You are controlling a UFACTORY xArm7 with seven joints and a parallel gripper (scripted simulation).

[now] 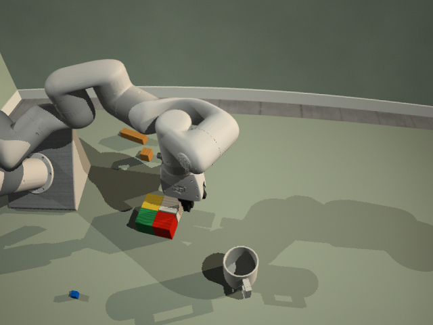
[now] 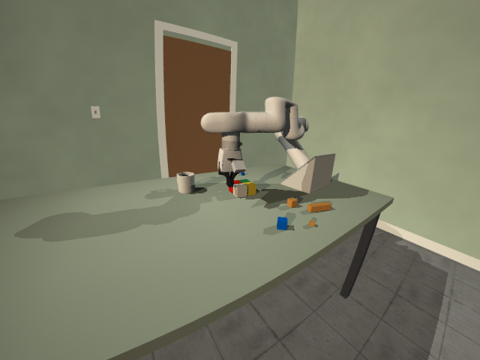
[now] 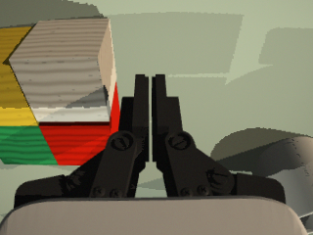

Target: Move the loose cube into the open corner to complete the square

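My gripper is now 50 mm past the beige cube, 10 mm to the right of it and 50 mm above it. From my hand the other things lie so: long orange block: 230 mm behind, 320 mm to the left, 60 mm below; red cube: 60 mm behind, 40 mm to the right, 50 mm below; yellow cube: 100 mm behind, 20 mm to the left, 50 mm below.
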